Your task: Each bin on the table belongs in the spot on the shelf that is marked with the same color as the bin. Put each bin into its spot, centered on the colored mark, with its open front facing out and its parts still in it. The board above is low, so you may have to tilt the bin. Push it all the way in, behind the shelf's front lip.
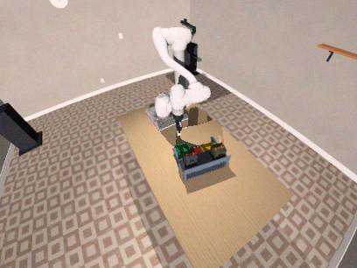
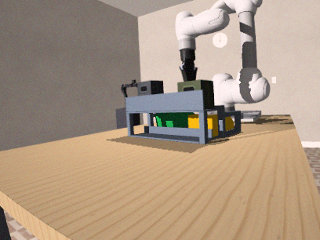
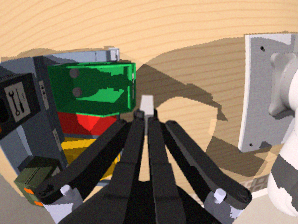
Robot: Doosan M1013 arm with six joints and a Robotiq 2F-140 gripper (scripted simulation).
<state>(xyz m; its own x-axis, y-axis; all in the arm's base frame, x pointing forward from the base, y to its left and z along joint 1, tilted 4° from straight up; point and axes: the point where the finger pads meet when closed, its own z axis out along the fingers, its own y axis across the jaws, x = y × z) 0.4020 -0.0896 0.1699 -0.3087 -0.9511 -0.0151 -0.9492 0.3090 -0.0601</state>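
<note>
Now: hand 120 mm above the green bin, 110 mm short of it and 40 mm to the left of it. Also, from my hand: dark box: 250 mm ahead, 90 mm to the right, 10 mm below; yellow bin: 240 mm ahead, 160 mm to the left, 130 mm below.
</note>
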